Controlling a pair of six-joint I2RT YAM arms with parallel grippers.
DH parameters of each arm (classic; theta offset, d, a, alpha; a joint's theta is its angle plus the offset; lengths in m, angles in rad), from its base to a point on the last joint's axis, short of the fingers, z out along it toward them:
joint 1: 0 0.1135 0.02 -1.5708
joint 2: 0 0 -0.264 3.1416
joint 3: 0.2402 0 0.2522 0
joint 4: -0.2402 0 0.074 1.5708
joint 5: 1.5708 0 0 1.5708
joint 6: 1.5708 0.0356 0 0
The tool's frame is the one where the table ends.
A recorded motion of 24 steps. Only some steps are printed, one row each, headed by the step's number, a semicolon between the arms.
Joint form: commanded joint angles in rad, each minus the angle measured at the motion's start. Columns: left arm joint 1, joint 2, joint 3, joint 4, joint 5, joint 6; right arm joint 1, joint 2, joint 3, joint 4, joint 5, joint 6.
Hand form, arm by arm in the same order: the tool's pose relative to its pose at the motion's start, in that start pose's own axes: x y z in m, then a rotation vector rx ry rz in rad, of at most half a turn. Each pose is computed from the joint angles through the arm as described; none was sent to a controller.
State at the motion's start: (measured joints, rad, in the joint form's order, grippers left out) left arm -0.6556 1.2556 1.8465 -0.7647 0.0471 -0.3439; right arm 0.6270 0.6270 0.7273 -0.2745 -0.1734 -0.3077
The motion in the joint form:
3: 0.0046 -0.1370 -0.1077 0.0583 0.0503 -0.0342; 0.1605 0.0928 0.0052 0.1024 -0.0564 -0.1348
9: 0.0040 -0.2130 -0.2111 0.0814 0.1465 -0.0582; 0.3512 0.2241 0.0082 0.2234 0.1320 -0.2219
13: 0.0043 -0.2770 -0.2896 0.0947 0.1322 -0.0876; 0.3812 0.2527 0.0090 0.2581 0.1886 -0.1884
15: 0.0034 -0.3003 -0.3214 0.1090 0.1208 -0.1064; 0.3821 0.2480 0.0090 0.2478 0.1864 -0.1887
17: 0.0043 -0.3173 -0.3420 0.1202 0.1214 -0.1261; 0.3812 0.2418 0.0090 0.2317 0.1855 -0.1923
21: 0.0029 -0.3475 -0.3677 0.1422 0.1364 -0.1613; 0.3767 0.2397 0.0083 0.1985 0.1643 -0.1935
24: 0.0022 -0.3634 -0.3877 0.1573 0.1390 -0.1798; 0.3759 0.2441 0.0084 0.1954 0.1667 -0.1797
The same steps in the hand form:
3: 0.0063 -0.0007 -0.0374 0.0736 -0.0656 -0.0284; -0.0106 0.0239 0.0227 -0.1966 -0.0872 -0.1634
9: 0.0231 0.0011 -0.0476 0.1629 -0.0252 -0.0486; -0.0160 0.0552 0.0515 -0.1959 -0.0882 -0.2809
13: 0.0357 0.0057 -0.0570 0.1493 -0.0273 -0.0787; -0.0172 0.0605 0.0574 -0.1693 -0.0819 -0.2519
15: 0.0403 0.0074 -0.0595 0.1421 -0.0353 -0.0972; -0.0168 0.0607 0.0563 -0.1742 -0.0778 -0.2529
17: 0.0430 0.0084 -0.0620 0.1452 -0.0410 -0.1161; -0.0159 0.0604 0.0548 -0.1777 -0.0689 -0.2574
21: 0.0456 0.0082 -0.0687 0.1716 -0.0557 -0.1471; -0.0123 0.0610 0.0544 -0.2049 -0.0455 -0.2607
24: 0.0481 0.0088 -0.0708 0.1797 -0.0626 -0.1640; -0.0114 0.0612 0.0554 -0.2048 -0.0360 -0.2475

